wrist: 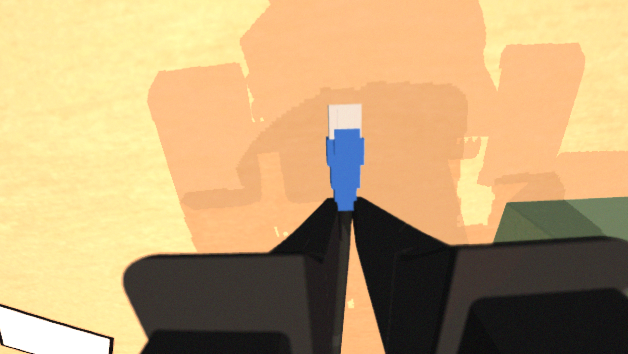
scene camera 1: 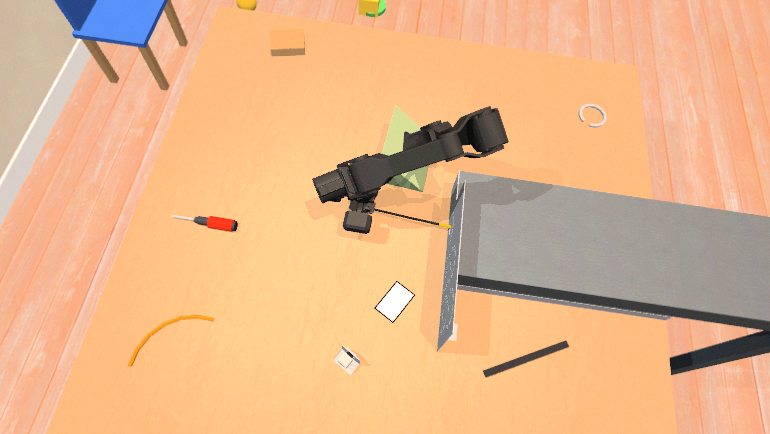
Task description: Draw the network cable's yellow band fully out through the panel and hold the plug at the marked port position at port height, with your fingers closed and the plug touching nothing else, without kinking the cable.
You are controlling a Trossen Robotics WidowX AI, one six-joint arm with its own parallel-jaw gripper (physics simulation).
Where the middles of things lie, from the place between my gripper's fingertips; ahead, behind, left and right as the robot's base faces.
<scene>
The blue plug (wrist: 345,146) is 2 cm to the right of my hand. Round my hand: dark bar (scene camera 1: 562,345): 33 cm ahead, 39 cm to the left, 2 cm below; then black-edged white rectangle (scene camera 1: 397,298): 22 cm ahead, 9 cm to the left, 2 cm below.
</scene>
